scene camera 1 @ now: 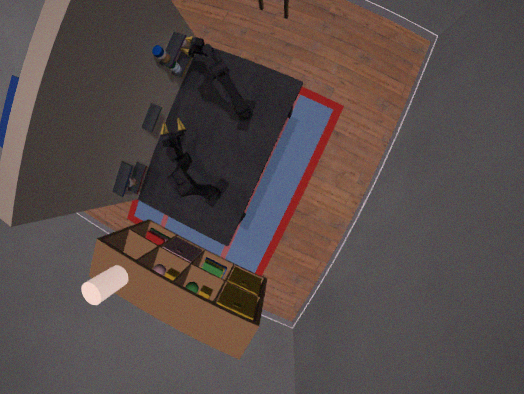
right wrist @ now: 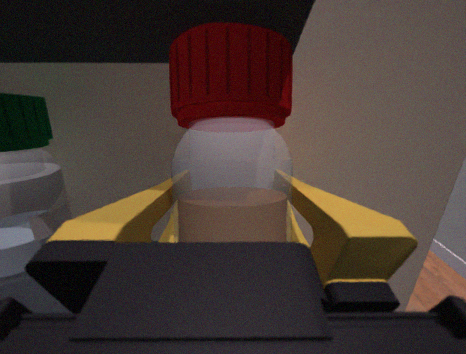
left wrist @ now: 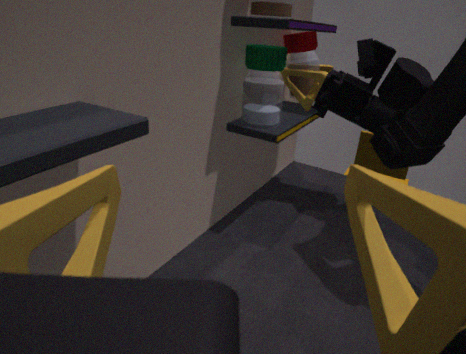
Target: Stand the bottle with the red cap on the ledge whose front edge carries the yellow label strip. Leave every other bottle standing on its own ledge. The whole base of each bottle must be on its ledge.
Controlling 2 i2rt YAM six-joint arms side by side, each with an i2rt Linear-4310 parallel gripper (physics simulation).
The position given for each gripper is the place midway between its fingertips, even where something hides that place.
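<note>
Left gripper (left wrist: pixel 232 177). Right gripper (right wrist: pixel 232 178), visible too in the left wrist view (left wrist: pixel 284 69). Purple-label ledge (right wrist: pixel 38 38). Yellow-label ledge (left wrist: pixel 292 113).
</note>
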